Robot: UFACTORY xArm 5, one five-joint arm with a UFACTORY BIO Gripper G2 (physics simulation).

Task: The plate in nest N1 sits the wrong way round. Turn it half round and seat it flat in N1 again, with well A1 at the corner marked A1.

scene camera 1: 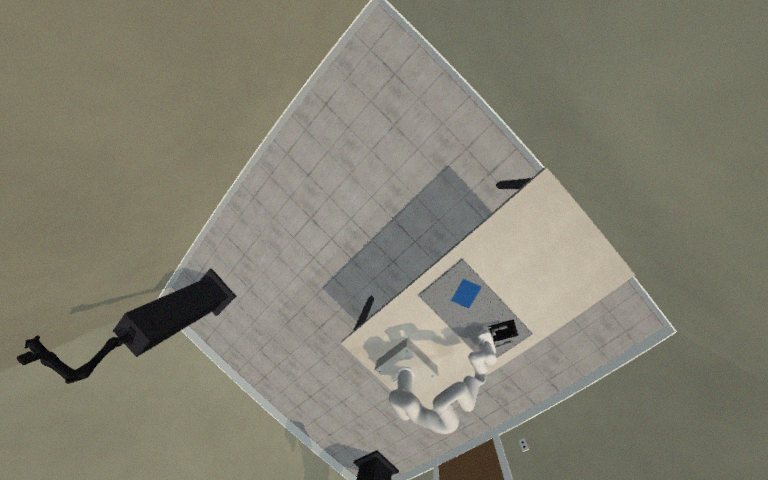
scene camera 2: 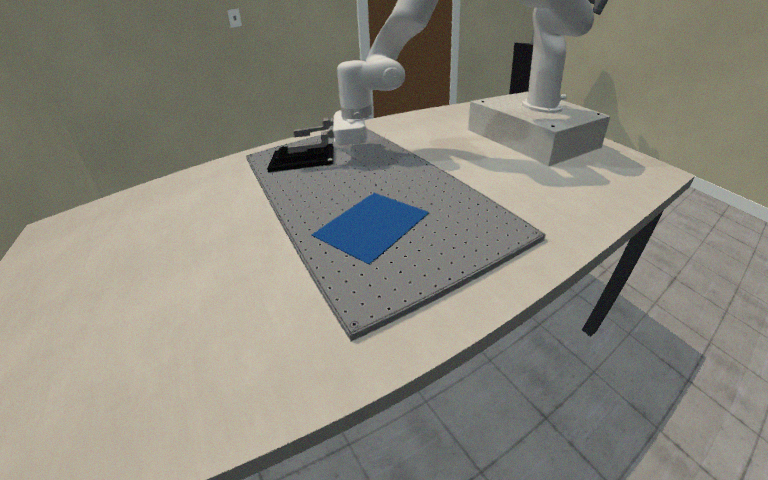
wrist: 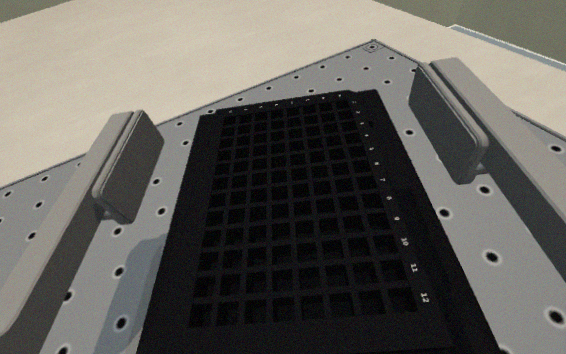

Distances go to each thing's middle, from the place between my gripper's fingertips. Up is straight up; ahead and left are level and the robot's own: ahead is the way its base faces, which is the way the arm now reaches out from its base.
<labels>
My gripper is now 3 cm above the black well plate (wrist: 297, 233), 2 cm past it and 1 cm to the right of it. From my hand the other things lie so: flat blue rectangle (scene camera 2: 365, 231): 37 cm to the left, 5 cm below, 5 cm behind; then black nest (wrist: 442, 266): 5 cm below, 2 cm behind, 1 cm to the left.
</labels>
